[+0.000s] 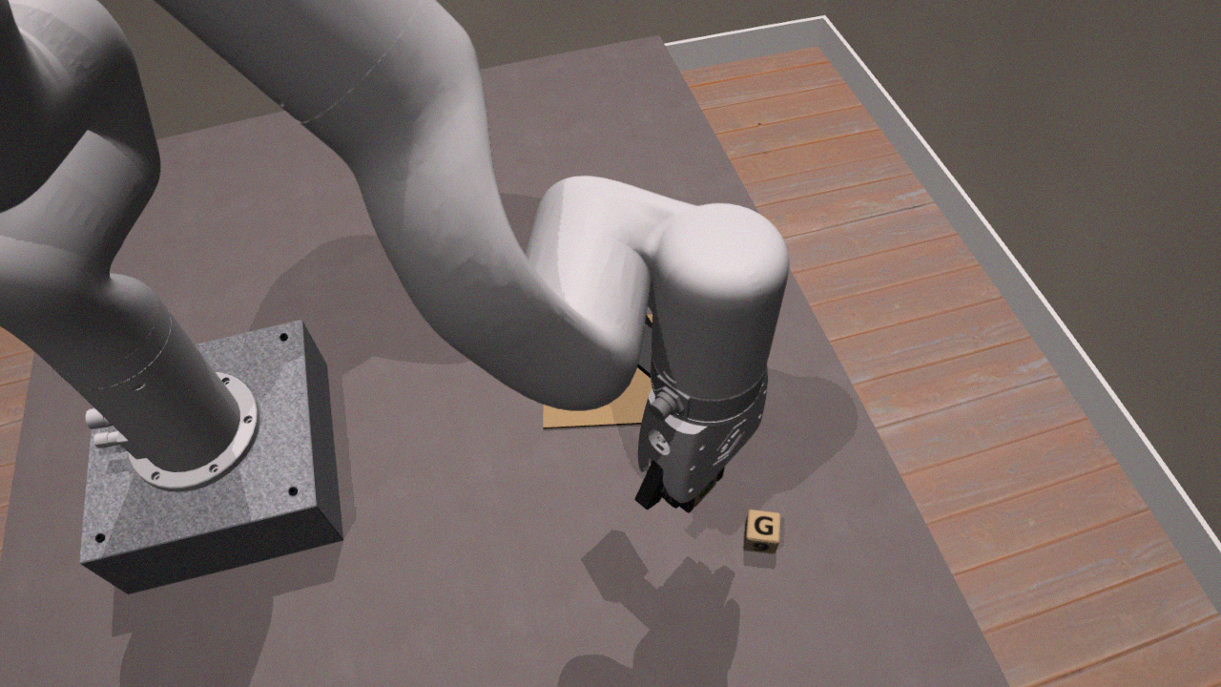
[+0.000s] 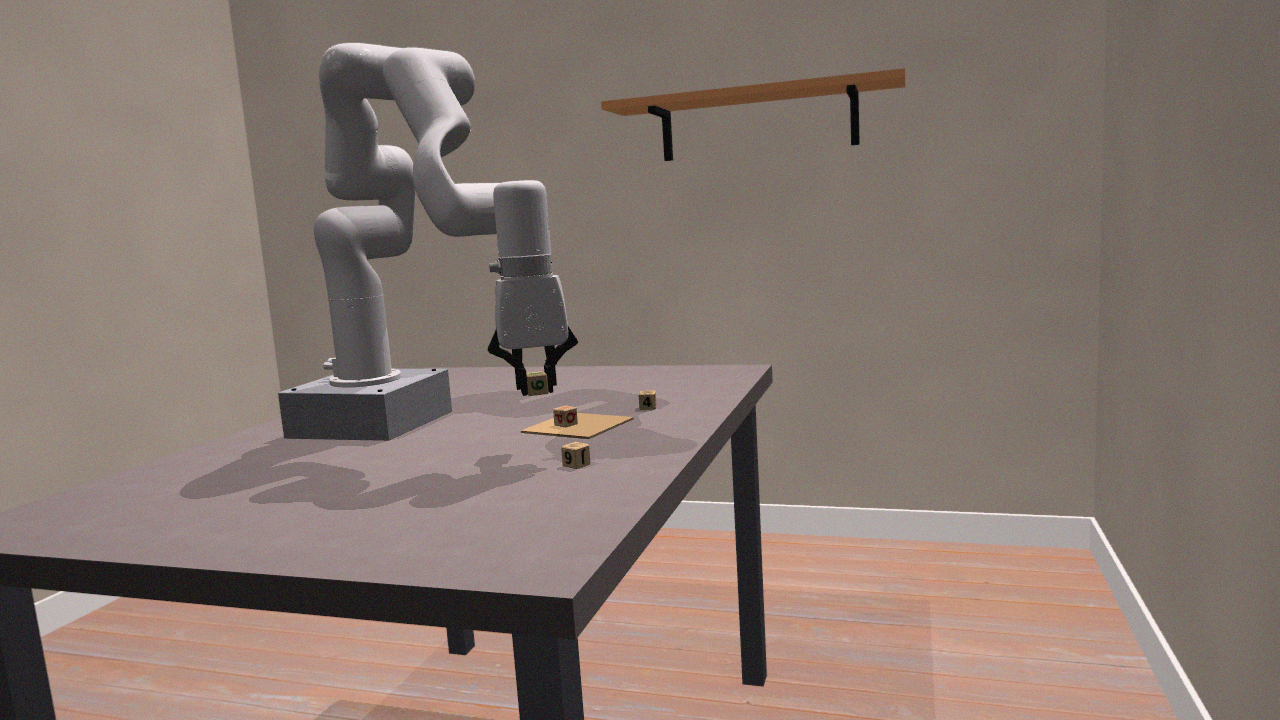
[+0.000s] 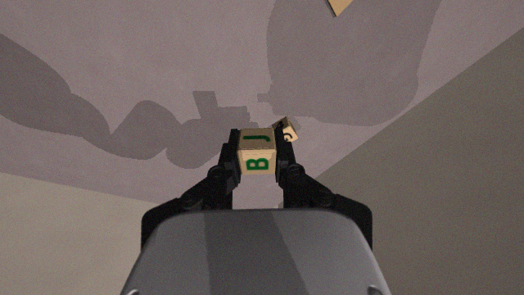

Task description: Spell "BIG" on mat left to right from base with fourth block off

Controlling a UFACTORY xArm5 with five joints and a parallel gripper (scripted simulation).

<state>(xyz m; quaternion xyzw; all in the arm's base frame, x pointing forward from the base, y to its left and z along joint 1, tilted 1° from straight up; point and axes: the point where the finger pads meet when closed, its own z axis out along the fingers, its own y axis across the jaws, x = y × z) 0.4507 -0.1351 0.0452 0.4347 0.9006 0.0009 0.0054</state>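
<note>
The tan mat is 20 cm to the left of my hand, 12 cm below it and 5 cm behind it. From my hand the other things lie so: B block: 1 cm below; G block: 11 cm below, 7 cm ahead, 2 cm to the right.
</note>
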